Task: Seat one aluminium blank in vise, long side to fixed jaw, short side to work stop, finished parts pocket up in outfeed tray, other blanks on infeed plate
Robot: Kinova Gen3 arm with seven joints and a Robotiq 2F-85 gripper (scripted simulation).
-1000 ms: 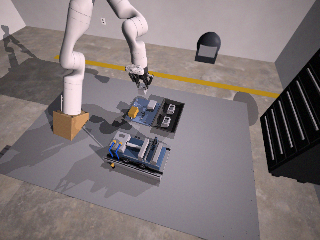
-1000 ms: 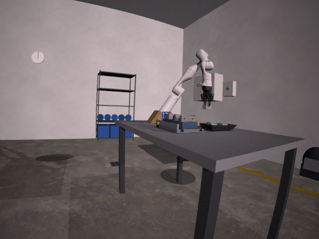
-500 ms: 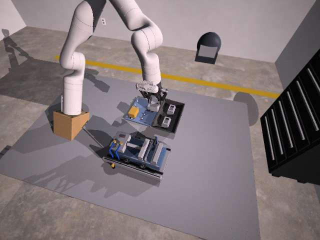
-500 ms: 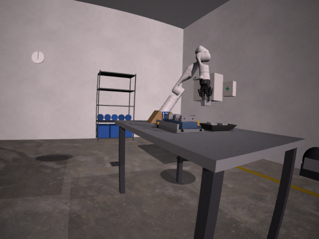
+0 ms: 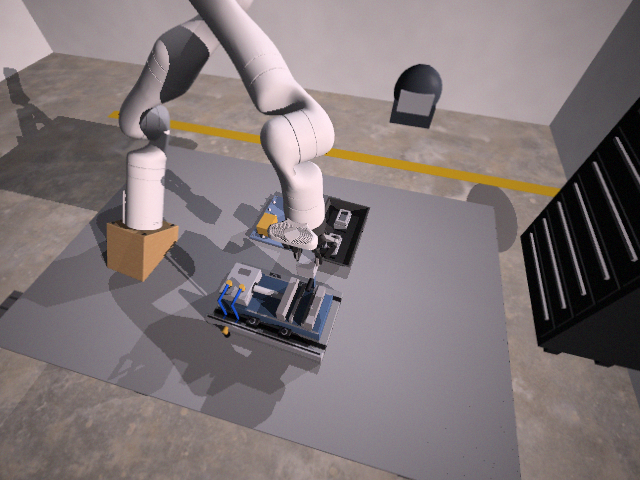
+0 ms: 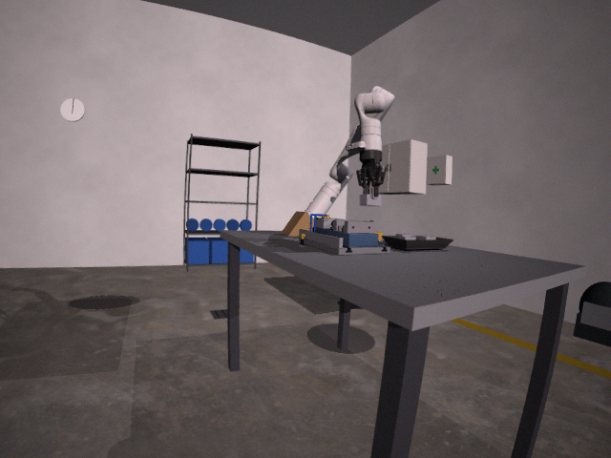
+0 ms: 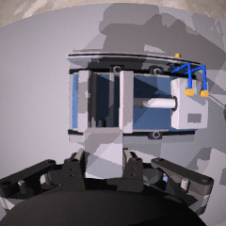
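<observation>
Right now my hand is 7 cm past the vise, 6 cm to the left of it and 15 cm above it. The rest, counted from my hand: vise rail: 7 cm behind, 15 cm to the right, 15 cm below; then brass blank: 19 cm behind, 18 cm to the left, 16 cm below; then hose block: 16 cm behind, 6 cm to the right, 11 cm below.
</observation>
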